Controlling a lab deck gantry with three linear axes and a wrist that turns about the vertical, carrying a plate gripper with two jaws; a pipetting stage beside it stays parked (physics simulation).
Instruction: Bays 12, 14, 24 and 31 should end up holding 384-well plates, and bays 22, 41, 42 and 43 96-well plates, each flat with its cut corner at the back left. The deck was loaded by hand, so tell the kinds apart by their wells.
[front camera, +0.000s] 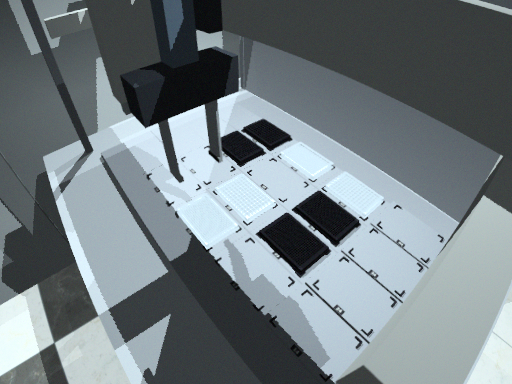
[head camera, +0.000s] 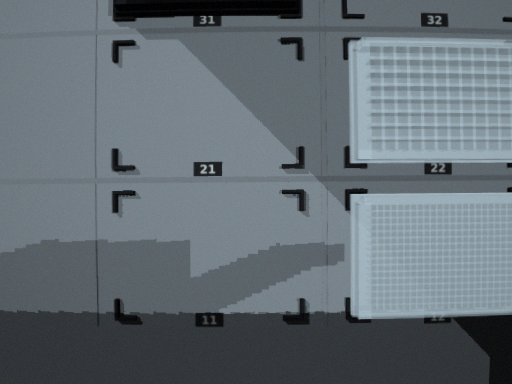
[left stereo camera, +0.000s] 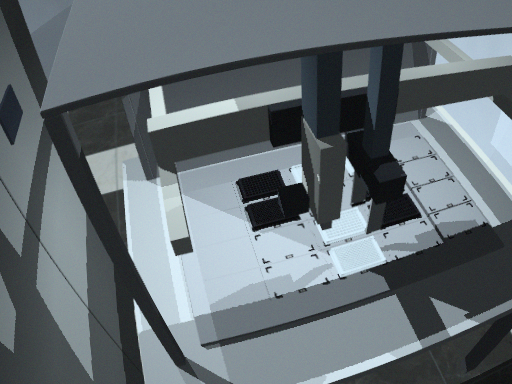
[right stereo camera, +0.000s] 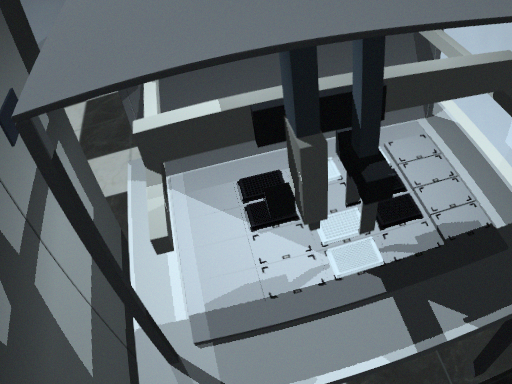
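Note:
My gripper is open and empty, raised above the deck near bay 22. A white 96-well plate lies flat in bay 22, a white 384-well plate in bay 12. Black fine-welled plates lie in bay 23, bay 33 and bay 31. A coarser-welled black plate lies in bay 41. White plates lie in bay 42, wells unclear, and bay 43, coarse wells. Most cut corners are too small to tell.
The parked pipetting stage stands left of my gripper, with a black block beside it. Both hide parts of the rear bays in the stereo views. Corner brackets mark bays 11, 13, 14, 21, 24, 32, 34 and 44, which hold no plates.

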